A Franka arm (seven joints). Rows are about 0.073 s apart.
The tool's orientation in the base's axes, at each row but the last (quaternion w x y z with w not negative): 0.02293, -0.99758, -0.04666, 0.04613; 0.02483, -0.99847, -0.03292, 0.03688; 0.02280, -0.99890, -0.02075, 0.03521; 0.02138, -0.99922, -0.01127, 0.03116; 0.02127, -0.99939, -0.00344, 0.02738
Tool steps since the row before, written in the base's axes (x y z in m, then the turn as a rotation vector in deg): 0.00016, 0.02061, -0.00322, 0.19, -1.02, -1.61; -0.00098, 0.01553, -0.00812, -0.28, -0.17, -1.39; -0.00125, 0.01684, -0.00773, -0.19, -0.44, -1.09; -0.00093, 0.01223, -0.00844, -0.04, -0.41, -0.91; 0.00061, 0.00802, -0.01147, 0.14, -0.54, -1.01
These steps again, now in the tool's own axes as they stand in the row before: 0.00241, -0.02032, 0.00404, 0.24, 1.11, 1.54; 0.00066, -0.01512, 0.00889, -0.19, 0.22, 1.40; 0.00002, -0.01649, 0.00853, -0.13, 0.48, 1.08; -0.00011, -0.01187, 0.00899, 0.01, 0.45, 0.89; 0.00130, -0.00752, 0.01175, 0.19, 0.58, 0.98
